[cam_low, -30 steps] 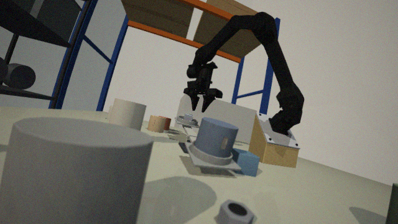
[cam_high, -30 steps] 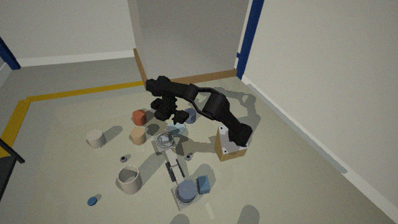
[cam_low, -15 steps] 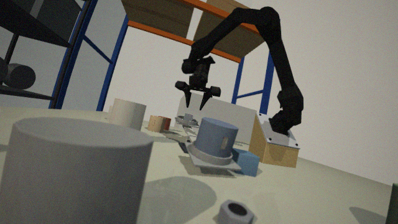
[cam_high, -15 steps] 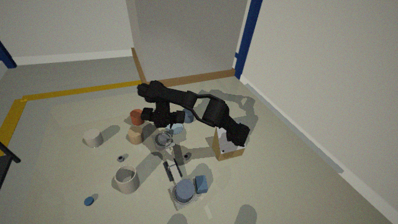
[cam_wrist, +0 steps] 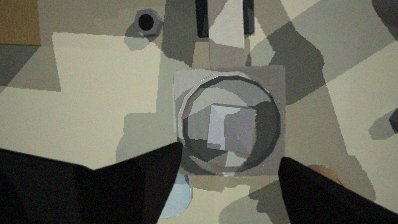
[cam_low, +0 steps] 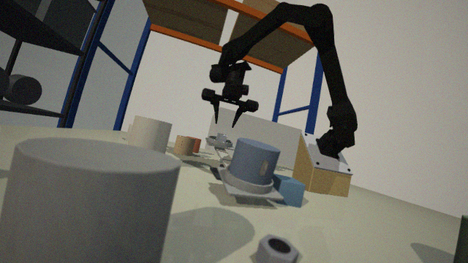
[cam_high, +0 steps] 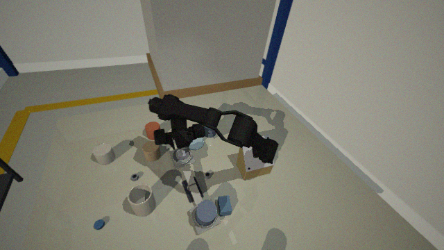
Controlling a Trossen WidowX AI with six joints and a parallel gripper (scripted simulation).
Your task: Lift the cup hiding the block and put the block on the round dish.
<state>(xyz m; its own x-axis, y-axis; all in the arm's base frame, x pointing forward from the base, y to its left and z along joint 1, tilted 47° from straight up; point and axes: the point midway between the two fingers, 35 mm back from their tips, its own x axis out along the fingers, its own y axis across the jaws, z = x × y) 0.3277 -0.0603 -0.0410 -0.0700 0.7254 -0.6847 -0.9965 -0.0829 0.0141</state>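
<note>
Right now my gripper tip is 40 mm above the grey block. Round my gripper tip: round pale-blue dish (70 mm behind, 140 mm to the right, 130 mm below); tan cylinder (130 mm ahead, 80 mm to the right, 90 mm below); balance (20 mm behind, 120 mm to the left, 90 mm below).
</note>
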